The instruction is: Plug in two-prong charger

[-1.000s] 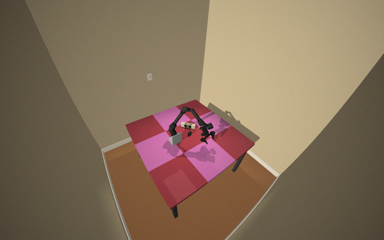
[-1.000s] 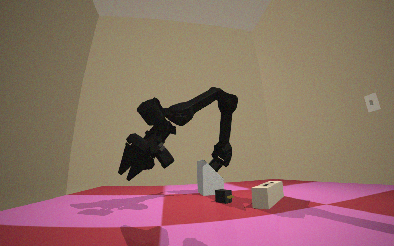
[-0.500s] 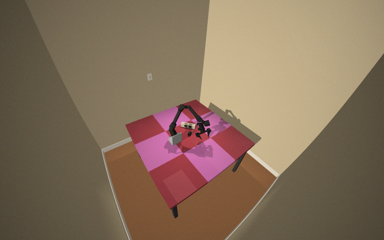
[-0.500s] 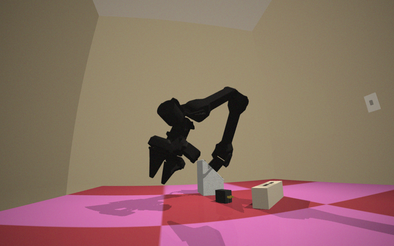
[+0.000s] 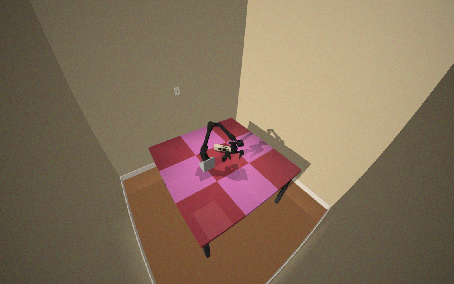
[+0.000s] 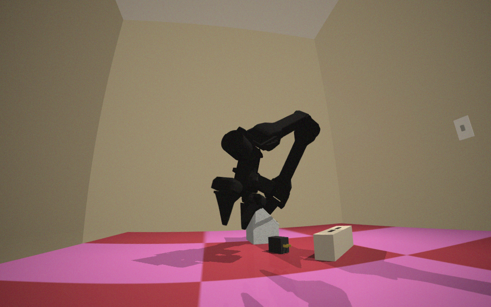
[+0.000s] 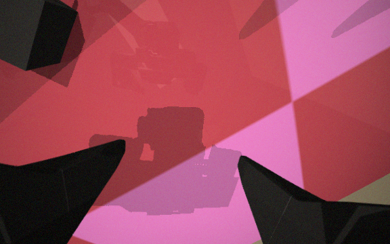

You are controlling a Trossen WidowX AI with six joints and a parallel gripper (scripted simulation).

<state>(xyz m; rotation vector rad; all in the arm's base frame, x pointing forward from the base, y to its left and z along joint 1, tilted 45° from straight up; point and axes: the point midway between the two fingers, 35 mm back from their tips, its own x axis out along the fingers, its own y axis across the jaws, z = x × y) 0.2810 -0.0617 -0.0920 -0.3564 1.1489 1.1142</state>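
The two-prong charger is 130 mm to the left of my gripper tip, 60 mm below it and 50 mm behind it.
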